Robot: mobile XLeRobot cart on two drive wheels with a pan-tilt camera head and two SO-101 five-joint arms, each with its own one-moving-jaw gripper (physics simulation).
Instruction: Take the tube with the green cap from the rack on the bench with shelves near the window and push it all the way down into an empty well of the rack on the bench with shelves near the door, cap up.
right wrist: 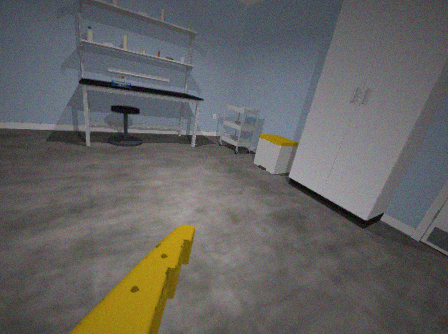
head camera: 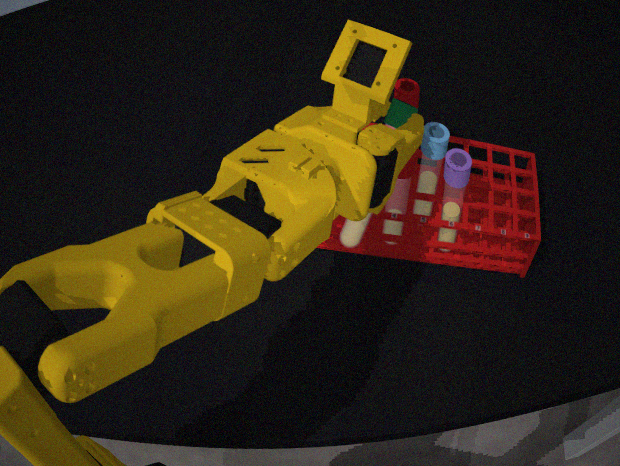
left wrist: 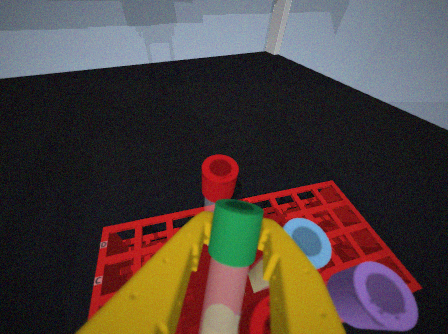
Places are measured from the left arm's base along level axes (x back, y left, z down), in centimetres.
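Where they show: left hand, tool point: (head camera: 389, 107) (left wrist: 212, 223); right hand, tool point: (right wrist: 192, 240).
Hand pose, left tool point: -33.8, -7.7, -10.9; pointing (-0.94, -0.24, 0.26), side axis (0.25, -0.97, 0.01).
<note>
Each offset is from my left tool point to the top centre of the thing, as dx, dy, dz. "spot": to the spot under its first point.
The green-capped tube (head camera: 400, 114) (left wrist: 234, 240), with a pink and cream body, stands between the jaws of my left gripper (head camera: 409, 127) (left wrist: 237, 230). The jaws press on its two sides just under the cap, cap up. It is over the left part of the red rack @[-0.6, -3.0, +6.3] (head camera: 516, 234) (left wrist: 138, 235). In the head view the gripper hides much of the tube; a pale rounded tube end @[spot: +6.5, +0.6, +6.3] (head camera: 352, 233) shows below it. A small blue rack (right wrist: 121, 85) is on the far bench in the right wrist view. My right gripper (right wrist: 190, 234) shows one notched jaw and is fully open, over the floor.
Red-capped @[-3.3, -0.5, +0.1] (head camera: 406, 90) (left wrist: 219, 177), light-blue-capped @[+0.6, -3.3, +0.2] (head camera: 435, 140) (left wrist: 307, 243) and purple-capped tubes @[+2.4, -5.6, +0.2] (head camera: 457, 167) (left wrist: 382, 295) stand close around the gripper. Another red cap @[+3.1, -1.6, +0.2] (left wrist: 261, 315) shows beside the held tube. The right wrist view shows a stool (right wrist: 125, 110), cart (right wrist: 241, 110), bin (right wrist: 272, 156) and cabinet (right wrist: 345, 130).
</note>
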